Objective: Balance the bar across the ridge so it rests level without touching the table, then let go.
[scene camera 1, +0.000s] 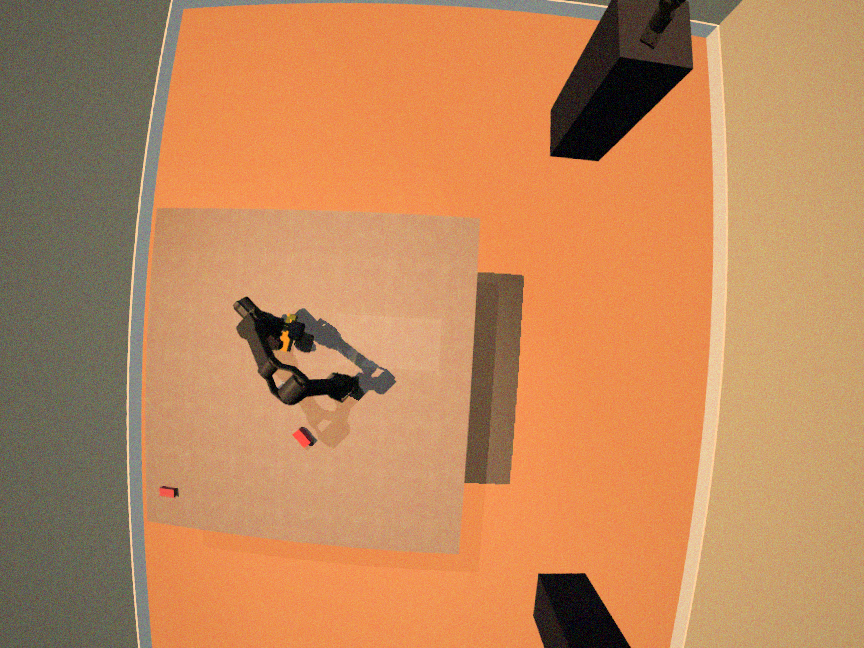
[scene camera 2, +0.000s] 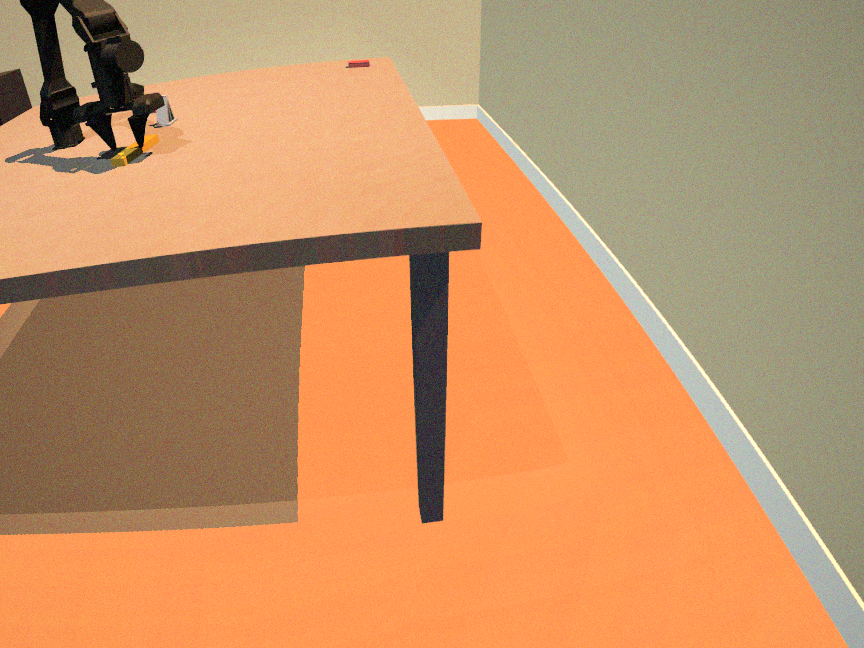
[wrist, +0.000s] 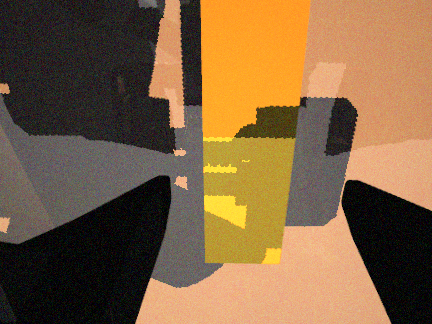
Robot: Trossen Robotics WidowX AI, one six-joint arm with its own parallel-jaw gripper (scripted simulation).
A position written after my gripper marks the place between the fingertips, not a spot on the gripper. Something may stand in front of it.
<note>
My gripper (scene camera 2: 128, 148) is open and holds nothing. I also see a yellow-orange bar (wrist: 252, 65).
My gripper shows as well in scene camera 1 (scene camera 1: 287, 324) and in the wrist view (wrist: 256, 189).
</note>
